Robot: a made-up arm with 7 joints. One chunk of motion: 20 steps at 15 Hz.
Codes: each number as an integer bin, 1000 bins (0 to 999) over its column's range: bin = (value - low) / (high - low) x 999, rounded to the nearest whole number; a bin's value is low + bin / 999 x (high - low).
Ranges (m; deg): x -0.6..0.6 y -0.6..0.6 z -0.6..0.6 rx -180..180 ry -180..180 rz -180..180
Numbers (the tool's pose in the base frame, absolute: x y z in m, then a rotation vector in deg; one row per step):
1: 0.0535 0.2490 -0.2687 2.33 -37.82 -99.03
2: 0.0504 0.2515 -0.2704 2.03 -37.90 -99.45
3: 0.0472 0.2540 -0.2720 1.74 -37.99 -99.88
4: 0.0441 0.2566 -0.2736 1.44 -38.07 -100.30
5: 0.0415 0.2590 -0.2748 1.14 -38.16 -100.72
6: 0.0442 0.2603 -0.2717 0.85 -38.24 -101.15
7: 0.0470 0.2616 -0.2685 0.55 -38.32 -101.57
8: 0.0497 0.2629 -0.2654 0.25 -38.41 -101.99
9: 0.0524 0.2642 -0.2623 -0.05 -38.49 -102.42
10: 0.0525 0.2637 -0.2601 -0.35 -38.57 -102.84
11: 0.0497 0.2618 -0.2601 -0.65 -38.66 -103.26
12: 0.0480 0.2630 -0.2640 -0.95 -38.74 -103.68
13: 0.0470 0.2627 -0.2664 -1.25 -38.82 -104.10
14: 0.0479 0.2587 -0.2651 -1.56 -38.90 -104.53
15: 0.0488 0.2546 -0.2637 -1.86 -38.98 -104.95
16: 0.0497 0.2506 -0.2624 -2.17 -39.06 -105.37
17: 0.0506 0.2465 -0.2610 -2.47 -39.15 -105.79
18: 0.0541 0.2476 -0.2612 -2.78 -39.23 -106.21
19: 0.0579 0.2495 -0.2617 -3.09 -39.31 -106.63
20: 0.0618 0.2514 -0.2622 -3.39 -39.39 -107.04
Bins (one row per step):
1: 544 707 276 506 395 225
2: 541 709 274 505 394 224
3: 539 711 273 504 394 222
4: 536 713 272 503 394 221
5: 534 715 271 503 394 220
6: 536 716 273 502 393 219
7: 539 717 276 501 393 218
8: 541 718 279 500 393 216
9: 543 719 281 499 393 215
10: 543 719 283 499 392 214
11: 541 717 283 498 392 213
12: 539 718 280 497 392 212
13: 539 718 278 496 392 211
14: 539 715 279 495 392 209
15: 540 711 280 494 391 208
16: 541 708 281 493 391 207
17: 542 705 282 493 391 206
18: 545 706 282 492 391 205
19: 548 707 282 491 390 204
20: 551 709 281 490 390 202

